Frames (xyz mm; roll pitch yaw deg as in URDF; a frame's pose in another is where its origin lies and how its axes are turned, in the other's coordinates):
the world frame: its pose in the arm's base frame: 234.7 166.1 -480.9 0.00 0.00 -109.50
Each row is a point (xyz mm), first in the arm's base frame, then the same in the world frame.
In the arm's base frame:
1: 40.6 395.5 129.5
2: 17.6 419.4 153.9
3: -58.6 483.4 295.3
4: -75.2 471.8 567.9
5: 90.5 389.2 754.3
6: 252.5 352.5 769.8
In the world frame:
1: -151.5 -259.5 610.4
2: -166.3 -289.2 634.8
3: -201.2 -382.4 776.2
4: -184.7 -394.2 1048.8
5: -162.2 -210.4 1235.2
6: -181.7 -45.4 1250.7

